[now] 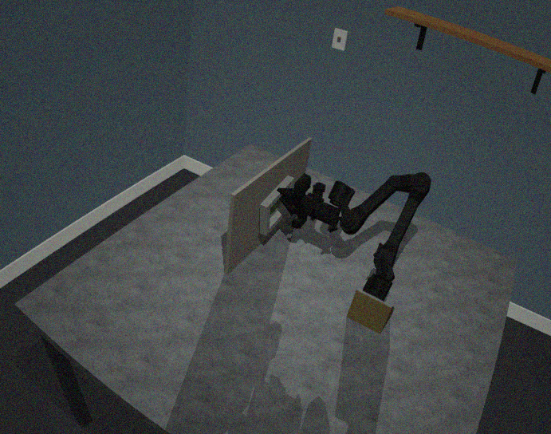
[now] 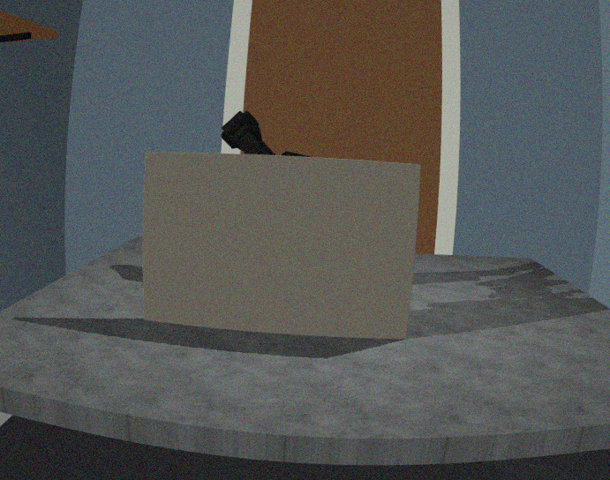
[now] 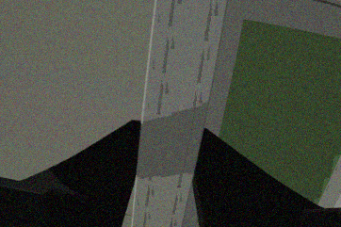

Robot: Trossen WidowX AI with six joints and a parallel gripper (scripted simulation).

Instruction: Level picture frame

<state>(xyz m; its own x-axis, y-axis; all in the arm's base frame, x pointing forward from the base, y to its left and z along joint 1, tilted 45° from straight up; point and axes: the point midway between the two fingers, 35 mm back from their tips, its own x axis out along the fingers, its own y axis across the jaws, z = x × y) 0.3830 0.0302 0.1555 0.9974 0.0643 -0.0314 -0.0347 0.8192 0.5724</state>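
The picture frame lies 10 mm ahead of my gripper tip and 50 mm below it. The rest, counted from my gripper tip: wall panel: 20 mm ahead, 10 mm to the right, 60 mm below.
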